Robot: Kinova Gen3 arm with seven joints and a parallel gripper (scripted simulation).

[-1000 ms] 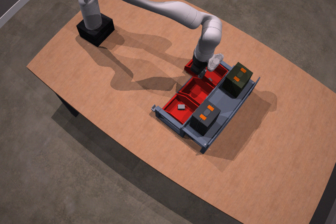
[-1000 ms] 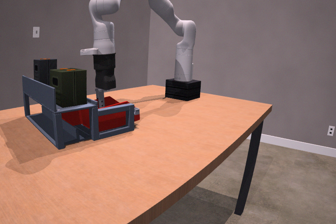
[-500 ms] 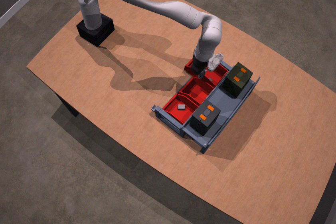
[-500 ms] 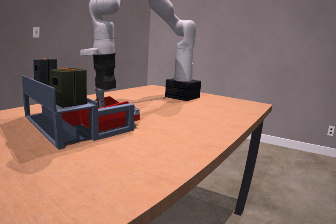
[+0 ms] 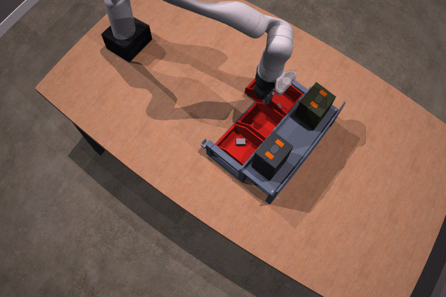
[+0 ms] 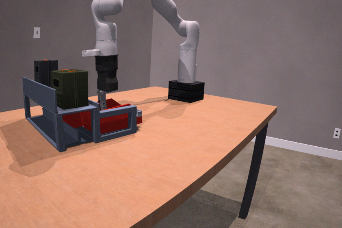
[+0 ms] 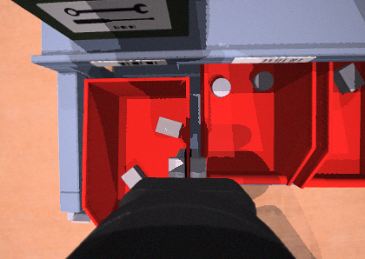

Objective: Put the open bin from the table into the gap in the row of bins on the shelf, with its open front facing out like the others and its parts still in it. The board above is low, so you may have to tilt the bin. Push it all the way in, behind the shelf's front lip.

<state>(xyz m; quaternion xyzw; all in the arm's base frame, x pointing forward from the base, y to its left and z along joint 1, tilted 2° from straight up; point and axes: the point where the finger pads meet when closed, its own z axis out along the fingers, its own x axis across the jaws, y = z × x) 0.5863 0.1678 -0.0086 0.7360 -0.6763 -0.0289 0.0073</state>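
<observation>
My hand is 7 cm to the left of the shelf lip, 7 cm above it and 4 cm past it. The rest, counted from my hand: black box: 17 cm to the right, 16 cm ahead, 9 cm above; green box: 14 cm ahead, 8 cm above, 6 cm to the left.
</observation>
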